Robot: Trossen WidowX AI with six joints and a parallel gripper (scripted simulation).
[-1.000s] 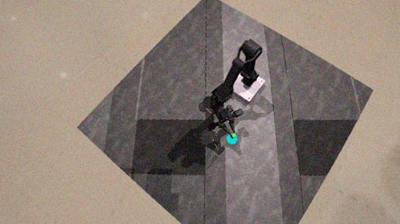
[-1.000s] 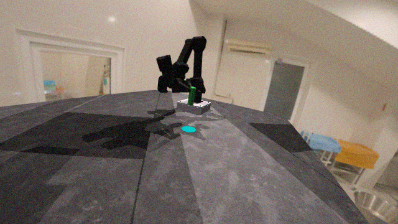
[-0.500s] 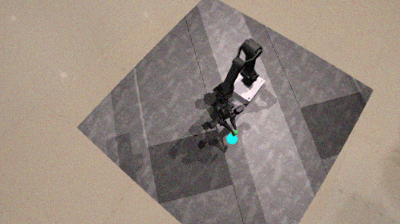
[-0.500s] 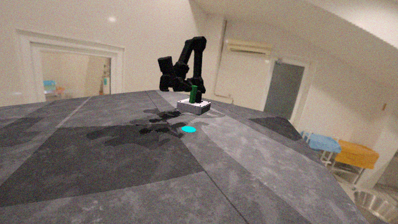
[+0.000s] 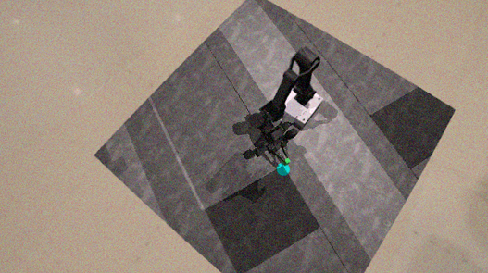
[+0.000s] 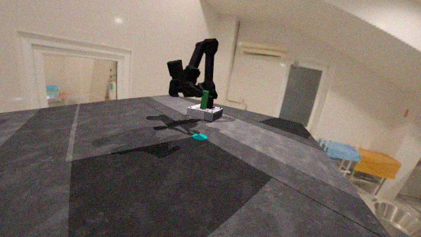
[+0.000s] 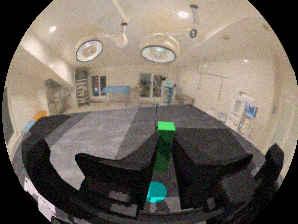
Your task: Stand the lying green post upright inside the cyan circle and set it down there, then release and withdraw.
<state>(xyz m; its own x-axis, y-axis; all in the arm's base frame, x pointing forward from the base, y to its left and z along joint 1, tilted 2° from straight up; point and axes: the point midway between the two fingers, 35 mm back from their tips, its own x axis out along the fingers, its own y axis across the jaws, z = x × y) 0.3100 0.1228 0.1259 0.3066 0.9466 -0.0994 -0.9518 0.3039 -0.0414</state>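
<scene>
The cyan circle is 160 mm below my gripper tip. Also, from my gripper tip: green post (20 mm below).
</scene>
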